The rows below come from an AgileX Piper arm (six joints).
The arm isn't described. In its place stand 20 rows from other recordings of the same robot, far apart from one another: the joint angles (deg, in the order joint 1, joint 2, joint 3, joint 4, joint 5, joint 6), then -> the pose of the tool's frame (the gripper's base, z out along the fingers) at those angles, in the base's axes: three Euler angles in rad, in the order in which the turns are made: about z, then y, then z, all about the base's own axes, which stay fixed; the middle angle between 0 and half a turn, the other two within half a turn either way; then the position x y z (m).
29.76 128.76 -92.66 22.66 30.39 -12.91 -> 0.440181, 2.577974, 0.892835, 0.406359, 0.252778, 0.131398
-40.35 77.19 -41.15 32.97 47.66 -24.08 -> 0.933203, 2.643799, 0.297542, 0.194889, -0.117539, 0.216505
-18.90 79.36 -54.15 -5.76 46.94 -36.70 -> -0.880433, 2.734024, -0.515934, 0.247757, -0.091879, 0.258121
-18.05 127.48 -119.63 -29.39 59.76 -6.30 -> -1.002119, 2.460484, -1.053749, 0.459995, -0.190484, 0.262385
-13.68 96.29 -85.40 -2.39 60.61 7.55 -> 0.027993, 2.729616, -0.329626, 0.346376, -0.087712, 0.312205
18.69 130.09 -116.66 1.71 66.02 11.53 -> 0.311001, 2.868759, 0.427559, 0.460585, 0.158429, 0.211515
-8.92 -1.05 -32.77 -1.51 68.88 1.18 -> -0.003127, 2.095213, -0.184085, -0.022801, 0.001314, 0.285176
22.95 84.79 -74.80 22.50 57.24 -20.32 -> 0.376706, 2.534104, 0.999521, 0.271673, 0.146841, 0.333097
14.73 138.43 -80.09 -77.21 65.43 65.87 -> -1.279959, 2.041788, -1.216233, 0.419107, 0.026736, 0.052165
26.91 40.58 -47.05 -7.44 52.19 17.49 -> 0.138255, 2.272987, 0.335261, 0.111984, 0.046397, 0.348651
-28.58 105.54 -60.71 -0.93 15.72 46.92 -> 0.796873, 2.540341, -0.506589, 0.325579, -0.177820, 0.165953
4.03 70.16 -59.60 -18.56 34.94 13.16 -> -0.185881, 2.239347, -0.164110, 0.262154, 0.001840, 0.342910
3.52 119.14 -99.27 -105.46 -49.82 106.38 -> 0.317963, 1.941692, 0.972409, 0.466219, 0.095815, 0.274755
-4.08 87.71 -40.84 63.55 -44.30 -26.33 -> 0.298944, 1.819427, -0.772423, 0.291281, -0.077825, 0.233323
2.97 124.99 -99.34 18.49 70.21 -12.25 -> 1.462499, 2.838560, 1.615729, 0.434158, 0.049717, 0.177488
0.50 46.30 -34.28 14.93 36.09 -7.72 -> 0.214153, 2.296565, 0.213040, 0.150893, 0.015128, 0.284607
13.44 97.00 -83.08 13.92 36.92 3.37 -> 0.398078, 2.346213, 0.438335, 0.373842, 0.102858, 0.317712
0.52 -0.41 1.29 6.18 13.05 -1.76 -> 0.078168, 1.725392, 0.033680, 0.055719, 0.002718, 0.185509
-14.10 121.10 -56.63 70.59 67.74 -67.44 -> 1.385822, 2.074332, 1.407595, 0.328389, -0.000587, 0.096127
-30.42 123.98 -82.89 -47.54 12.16 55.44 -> -0.001673, 2.333382, -0.747543, 0.397869, -0.250014, 0.142778
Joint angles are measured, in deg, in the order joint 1, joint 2, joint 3, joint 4, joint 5, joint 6. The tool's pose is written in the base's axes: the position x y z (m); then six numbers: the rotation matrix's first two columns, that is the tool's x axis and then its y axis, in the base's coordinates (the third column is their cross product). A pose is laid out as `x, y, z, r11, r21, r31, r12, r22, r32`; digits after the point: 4 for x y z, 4 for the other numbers.
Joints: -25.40, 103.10, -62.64, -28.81, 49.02, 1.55
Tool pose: 0.2860, -0.1724, 0.1781, -0.9885, 0.1459, -0.0406, 0.1501, 0.9078, -0.3915
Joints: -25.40, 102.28, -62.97, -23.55, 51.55, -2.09
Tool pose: 0.2834, -0.1661, 0.1817, -0.9874, 0.1570, -0.0173, 0.1538, 0.9311, -0.3309
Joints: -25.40, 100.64, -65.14, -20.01, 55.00, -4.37
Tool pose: 0.2842, -0.1632, 0.1982, -0.9848, 0.1717, -0.0260, 0.1716, 0.9391, -0.2977
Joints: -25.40, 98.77, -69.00, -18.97, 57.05, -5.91
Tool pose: 0.2900, -0.1652, 0.2248, -0.9828, 0.1642, -0.0844, 0.1824, 0.9346, -0.3055
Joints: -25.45, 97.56, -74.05, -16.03, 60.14, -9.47
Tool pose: 0.2968, -0.1654, 0.2528, -0.9810, 0.1415, -0.1329, 0.1748, 0.9417, -0.2876
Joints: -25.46, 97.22, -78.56, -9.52, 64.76, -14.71
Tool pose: 0.3022, -0.1590, 0.2724, -0.9823, 0.1148, -0.1478, 0.1440, 0.9681, -0.2050
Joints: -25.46, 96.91, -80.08, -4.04, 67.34, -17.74
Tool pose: 0.3039, -0.1512, 0.2796, -0.9823, 0.1024, -0.1570, 0.1223, 0.9849, -0.1226
